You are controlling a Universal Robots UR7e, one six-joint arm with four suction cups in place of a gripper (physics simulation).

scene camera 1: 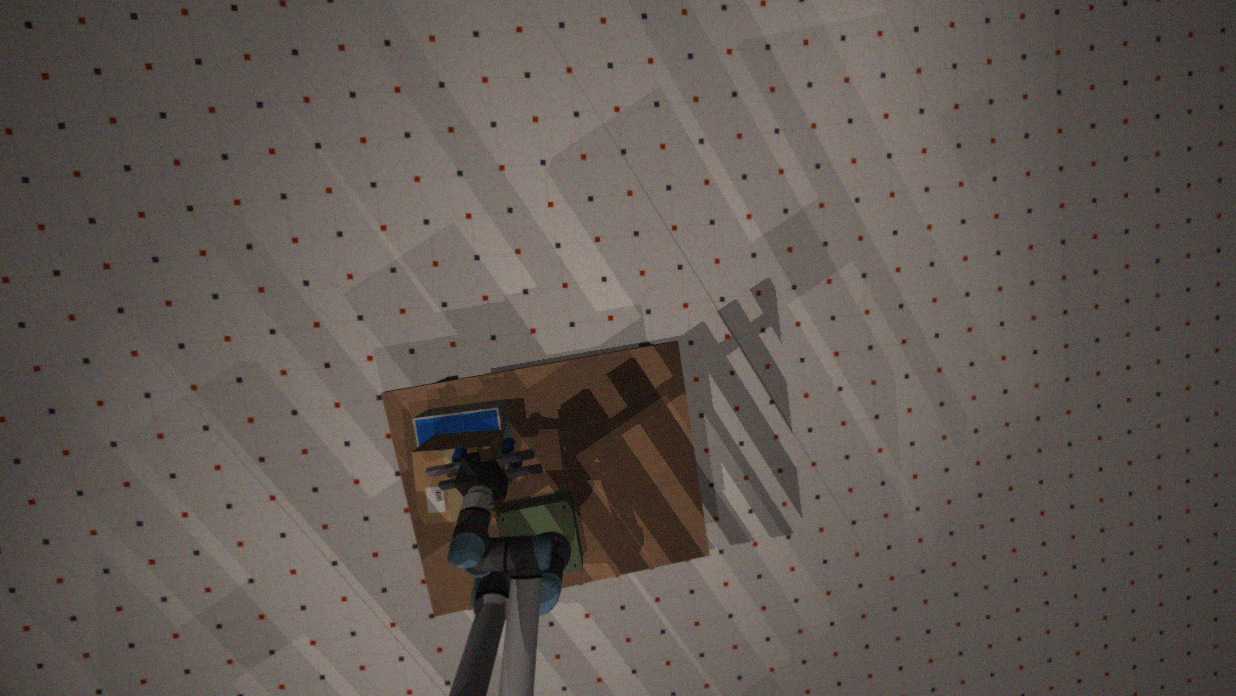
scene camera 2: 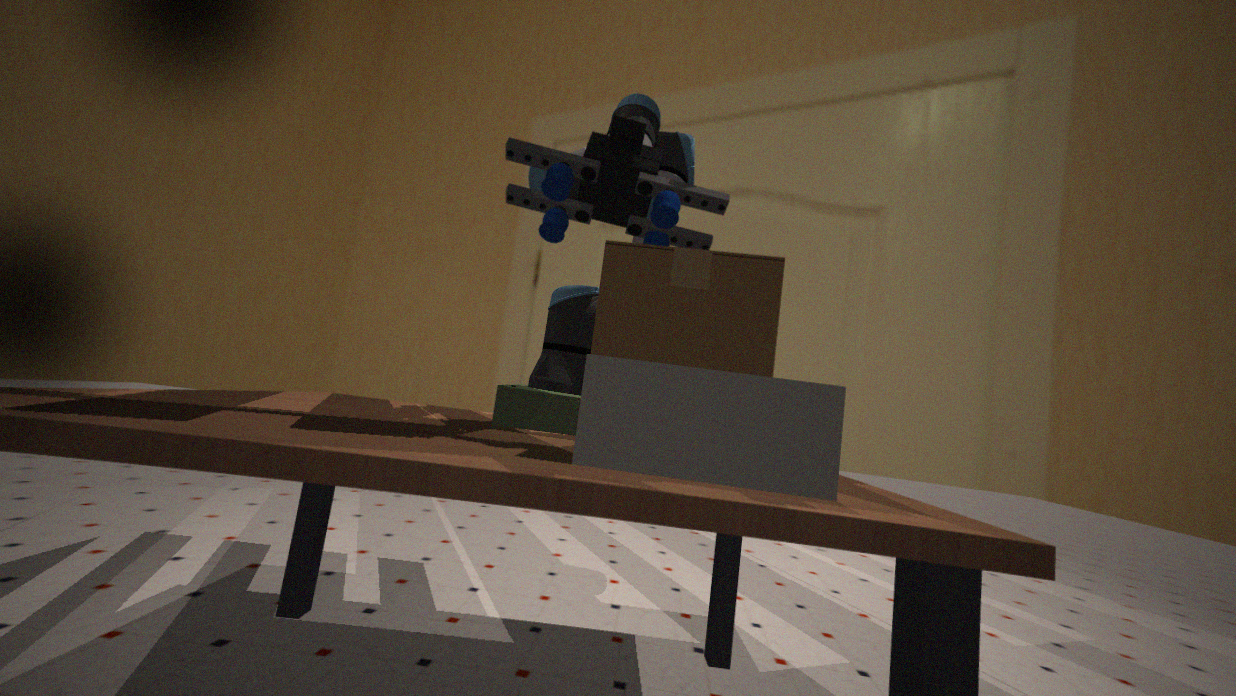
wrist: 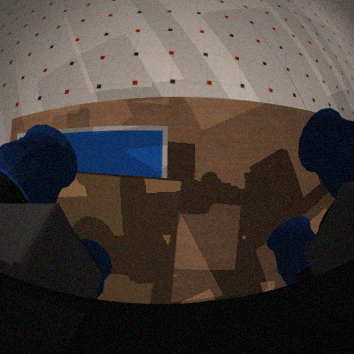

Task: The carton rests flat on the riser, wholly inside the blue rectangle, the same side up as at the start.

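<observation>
The brown carton (scene camera 2: 687, 307) (scene camera 1: 429, 479) (wrist: 207, 239) stands on the grey riser (scene camera 2: 708, 424). In the overhead view it covers only the near edge of the blue rectangle (scene camera 1: 455, 426) (wrist: 119, 152), most of which shows bare. My suction gripper (scene camera 2: 609, 211) (scene camera 1: 483, 467) sits low over the carton's top. Its right-hand cups touch the top face, and the left-hand cups hang past the carton's left edge. In the wrist view a dark blue cup (wrist: 42, 161) shows at each side, and the carton's top fills the lower middle.
The riser stands on a wooden table (scene camera 1: 639, 449) (scene camera 2: 258, 441) with dark legs. The arm's green base plate (scene camera 1: 535, 519) (scene camera 2: 535, 406) lies just behind the riser. A dotted floor (scene camera 1: 951, 260) surrounds the table, and a pale door (scene camera 2: 933, 260) is behind.
</observation>
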